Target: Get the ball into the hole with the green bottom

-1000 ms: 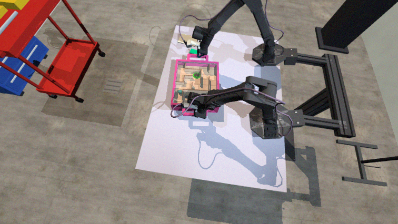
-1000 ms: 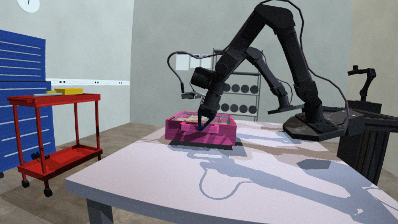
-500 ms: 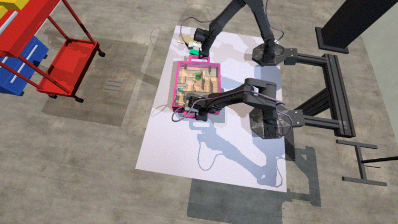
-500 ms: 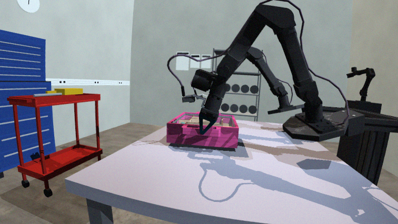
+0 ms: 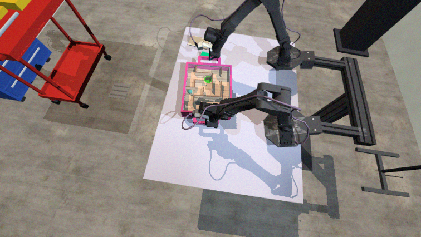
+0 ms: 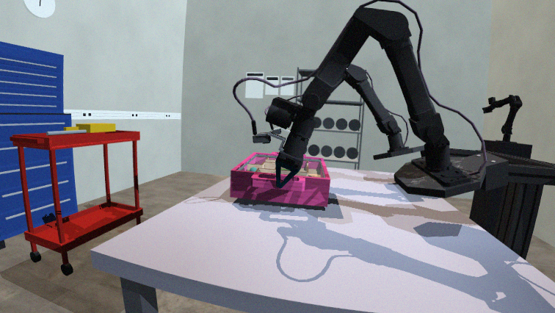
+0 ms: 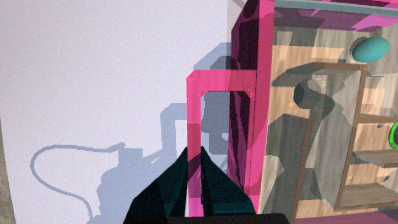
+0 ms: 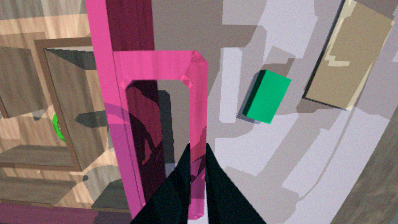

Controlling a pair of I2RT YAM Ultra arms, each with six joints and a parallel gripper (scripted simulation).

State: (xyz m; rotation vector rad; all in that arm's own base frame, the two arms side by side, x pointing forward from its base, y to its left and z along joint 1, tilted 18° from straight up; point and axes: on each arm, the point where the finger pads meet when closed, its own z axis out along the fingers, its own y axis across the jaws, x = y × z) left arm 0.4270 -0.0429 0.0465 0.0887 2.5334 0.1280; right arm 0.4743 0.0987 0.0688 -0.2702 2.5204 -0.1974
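Now: the green block 10 cm to the right of my right hand, 9 cm below it and 5 cm ahead of it. From my right hand the other things lie so: beige card: 23 cm to the right, 12 cm ahead, 10 cm below; then pink-framed maze board: 23 cm to the left, 4 cm below, 2 cm behind.
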